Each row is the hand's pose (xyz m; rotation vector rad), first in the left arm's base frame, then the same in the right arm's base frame.
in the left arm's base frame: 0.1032 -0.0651 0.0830 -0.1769 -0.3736 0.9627
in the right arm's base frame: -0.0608 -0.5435 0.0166 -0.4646 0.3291 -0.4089
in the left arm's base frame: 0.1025 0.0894 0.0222 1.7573 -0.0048 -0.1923
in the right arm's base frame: 0.0466 -0.5288 -0.1092 1.0350 -0.9695 -1.4896
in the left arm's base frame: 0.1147 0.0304 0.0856 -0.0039 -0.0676 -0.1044
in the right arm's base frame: 0.0252 -0.5472 -0.0264 -0.4244 0.3463 -1.5469
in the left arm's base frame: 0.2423 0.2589 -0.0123 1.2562 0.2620 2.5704
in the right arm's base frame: 0.1883 -0.6534 -0.2269 1.1263 -0.1279 0.9865
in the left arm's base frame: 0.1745 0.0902 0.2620 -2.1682 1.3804 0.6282
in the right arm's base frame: 0.1645 -0.6058 0.0978 -0.6691 2.8392 0.2076
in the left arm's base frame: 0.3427 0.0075 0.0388 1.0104 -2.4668 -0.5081
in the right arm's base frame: -0.0029 -0.7752 -0.0703 -1.0712 -2.3422 -0.5414
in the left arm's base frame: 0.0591 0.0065 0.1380 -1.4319 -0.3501 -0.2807
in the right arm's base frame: 0.0254 -0.4949 0.0342 -1.8156 1.1104 -1.0996
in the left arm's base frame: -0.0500 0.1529 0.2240 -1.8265 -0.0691 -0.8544
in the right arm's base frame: 0.1880 -0.3762 0.0481 -2.2029 1.6273 -1.4182
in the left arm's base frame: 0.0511 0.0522 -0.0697 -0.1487 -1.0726 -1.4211
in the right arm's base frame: -0.0325 -0.4785 -0.1699 -1.6637 -0.7932 -2.2554
